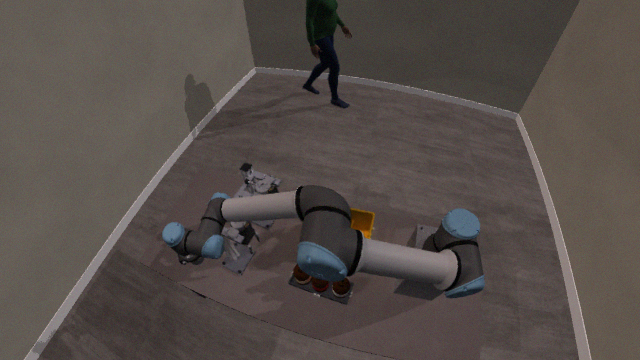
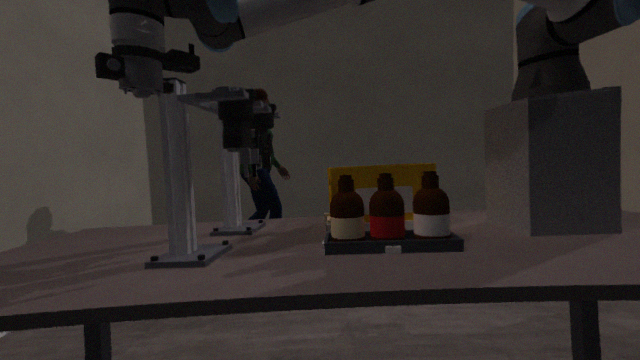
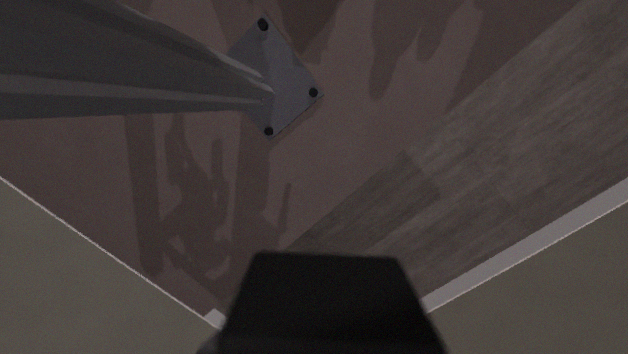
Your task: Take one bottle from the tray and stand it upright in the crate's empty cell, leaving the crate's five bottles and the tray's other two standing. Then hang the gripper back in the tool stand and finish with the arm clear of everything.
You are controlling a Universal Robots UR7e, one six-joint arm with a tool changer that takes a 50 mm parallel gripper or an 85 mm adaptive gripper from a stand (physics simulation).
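Frame: origin at the arm's base, x left, y back, z up, level; millimetres.
Seen in the pictures: hand, tool point: [image 2: 142, 90]; arm's base, link origin: [image 2: 548, 98].
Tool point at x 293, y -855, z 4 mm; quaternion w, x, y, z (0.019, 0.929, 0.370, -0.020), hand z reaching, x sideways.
Observation:
Pixels of each thing's middle, then the offset from my tool point to it. "spot": a spot on its surface instead.
- dark tray, body centre: [image 2: 389, 241] [image 1: 321, 284] dx -153, dy +428, dz -310 mm
- red label, surface spot: [image 2: 386, 226] spot: dx -116, dy +418, dz -270 mm
- white label, surface spot: [image 2: 431, 224] spot: dx -117, dy +509, dz -270 mm
- yellow crate, body centre: [image 2: 377, 195] [image 1: 340, 233] dx -393, dy +444, dz -235 mm
- arm's tool end, surface spot: [image 2: 141, 93] spot: dx +13, dy +6, dz -8 mm
- post, surface spot: [image 3: 165, 90] spot: dx -132, dy -22, dz -110 mm
Three brown bottles stand upright on the dark tray [image 1: 316, 294] [image 2: 360, 247]: one with a cream label [image 2: 347, 227], one with a red label [image 2: 386, 226] and one with a white label [image 2: 431, 224]. The yellow crate [image 1: 367, 216] [image 2: 382, 171] is behind the tray, partly hidden by the arm; its bottles and cells cannot be made out. The arm's tool end [image 2: 142, 90] carries no gripper and is beside the top of the front tool stand post [image 2: 177, 175] [image 3: 165, 90]. A dark gripper [image 2: 237, 130] hangs in the tool stand; its finger opening is unclear.
A second stand post [image 2: 231, 190] rises behind the front one. The arm's links pass above the tray and crate. The arm's base is on a grey pedestal [image 2: 575, 165] at the right. A person [image 1: 325, 45] in a green top is on the floor at the back.

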